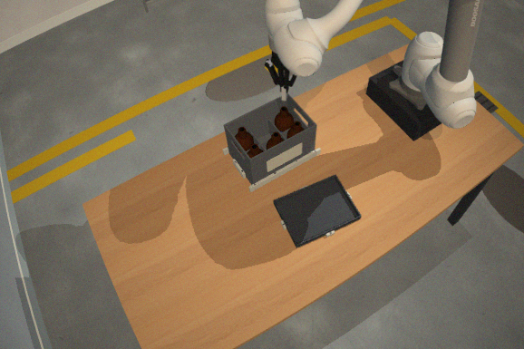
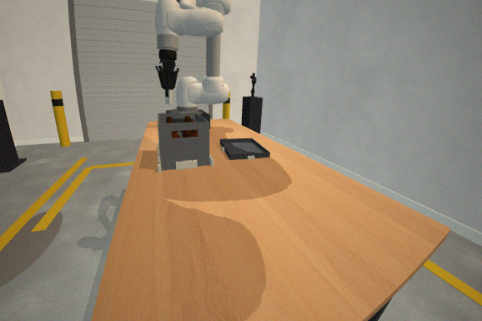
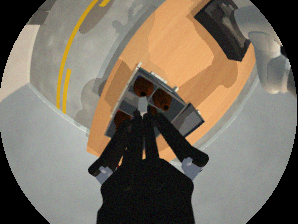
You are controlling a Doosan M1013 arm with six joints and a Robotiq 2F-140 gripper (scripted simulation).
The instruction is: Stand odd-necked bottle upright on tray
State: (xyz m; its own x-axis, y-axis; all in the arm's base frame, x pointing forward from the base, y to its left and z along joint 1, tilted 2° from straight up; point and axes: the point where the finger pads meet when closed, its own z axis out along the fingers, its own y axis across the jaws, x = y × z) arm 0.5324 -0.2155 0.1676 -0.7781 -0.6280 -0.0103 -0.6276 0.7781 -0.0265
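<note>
Right now the glass bottle is 10 cm ahead of my hand, 7 cm to the left of it and 17 cm below it. The rest, counted from my hand: dark tray (13 cm ahead, 33 cm to the left, 24 cm below); then grey crate (9 cm ahead, 3 cm to the left, 17 cm below).
</note>
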